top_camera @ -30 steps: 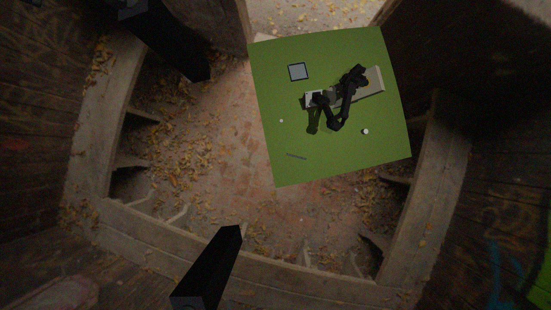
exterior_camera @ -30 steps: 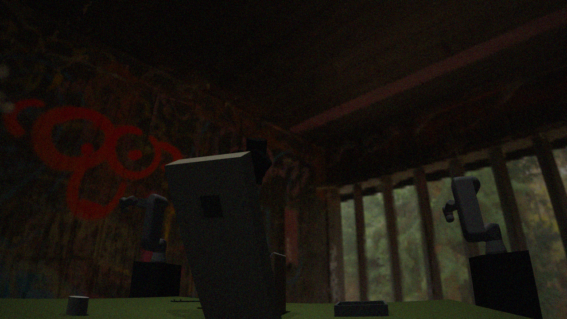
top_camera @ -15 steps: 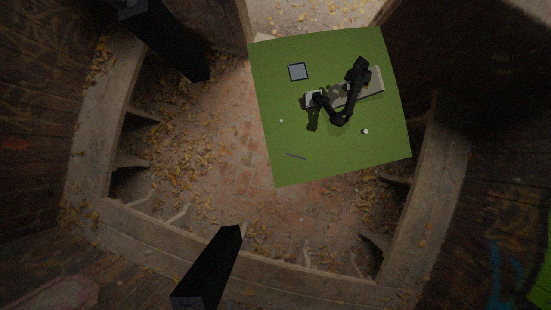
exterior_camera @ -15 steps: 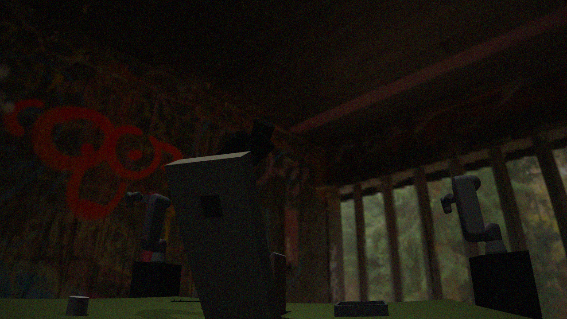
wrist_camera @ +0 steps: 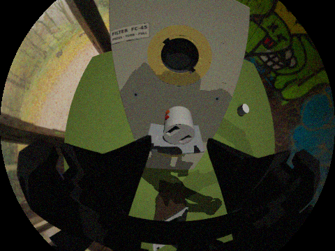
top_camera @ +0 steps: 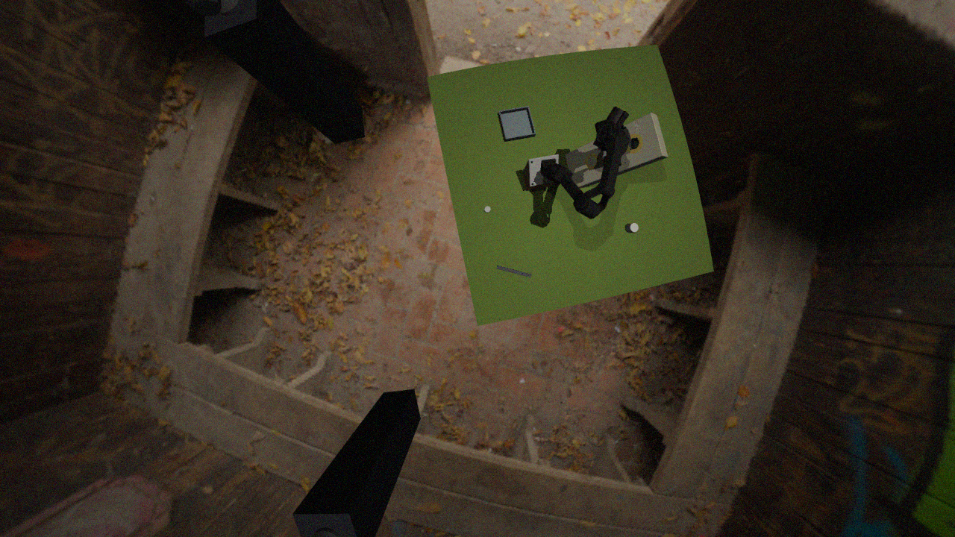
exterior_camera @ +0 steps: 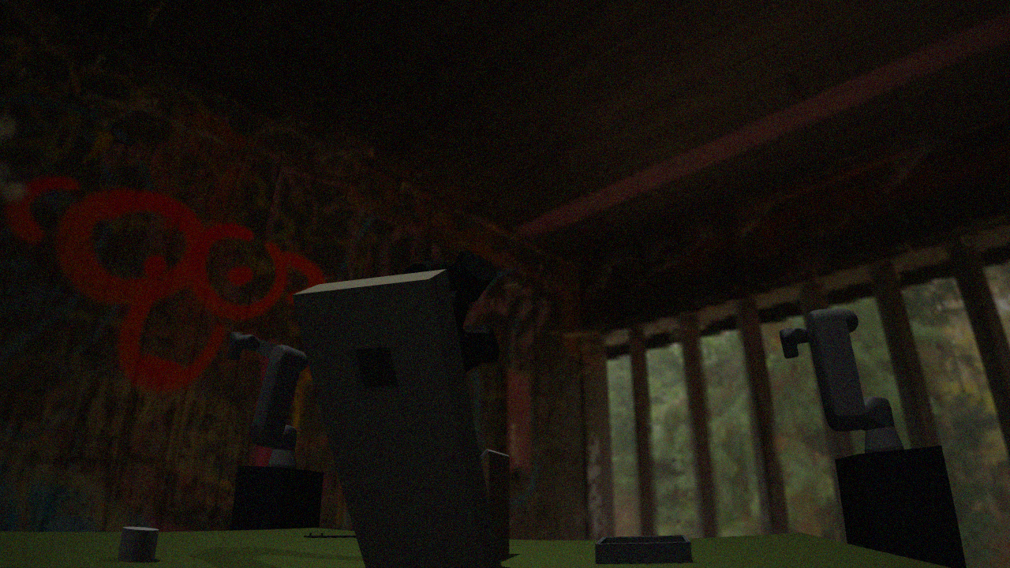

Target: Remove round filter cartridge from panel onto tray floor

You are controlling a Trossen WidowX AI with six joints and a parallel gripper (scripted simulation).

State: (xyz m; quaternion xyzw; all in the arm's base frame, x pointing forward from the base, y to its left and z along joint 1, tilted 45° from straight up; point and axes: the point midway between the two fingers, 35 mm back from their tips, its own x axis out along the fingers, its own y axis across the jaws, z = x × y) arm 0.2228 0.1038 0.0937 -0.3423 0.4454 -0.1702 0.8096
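My gripper tip is now 20 mm short of the round filter cartridge and 40 mm above it. From my gripper tip the other things lie so: grey tray: 320 mm behind, 270 mm to the left, 250 mm below.
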